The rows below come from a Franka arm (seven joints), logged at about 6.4 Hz.
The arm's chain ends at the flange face. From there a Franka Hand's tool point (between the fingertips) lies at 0.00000 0.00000 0.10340 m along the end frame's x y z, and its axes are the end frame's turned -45 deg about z.
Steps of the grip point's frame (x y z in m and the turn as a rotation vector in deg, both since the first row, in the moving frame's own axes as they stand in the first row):
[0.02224, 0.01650, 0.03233, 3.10, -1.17, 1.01]
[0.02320, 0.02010, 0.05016, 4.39, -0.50, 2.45]
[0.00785, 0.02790, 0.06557, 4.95, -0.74, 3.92]
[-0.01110, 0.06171, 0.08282, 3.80, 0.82, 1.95]
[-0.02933, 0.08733, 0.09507, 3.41, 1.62, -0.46]
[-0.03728, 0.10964, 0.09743, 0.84, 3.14, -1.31]
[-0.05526, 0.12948, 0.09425, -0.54, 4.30, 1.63]
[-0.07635, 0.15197, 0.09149, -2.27, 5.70, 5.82]
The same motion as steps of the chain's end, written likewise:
[0.03282, -0.00155, 0.03250, 1.36, -3.02, 1.01]
[0.03674, 0.00290, 0.05047, 2.75, -3.46, 2.45]
[0.03234, 0.01979, 0.06596, 2.98, -4.02, 3.92]
[0.03949, 0.05744, 0.08306, 3.27, -2.11, 1.95]
[0.04332, 0.08890, 0.09529, 3.56, -1.27, -0.46]
[0.04829, 0.10900, 0.09760, 2.81, 1.63, -1.31]
[0.04624, 0.13534, 0.09455, 2.66, 3.42, 1.63]
[0.04312, 0.16529, 0.09208, 2.43, 5.64, 5.82]

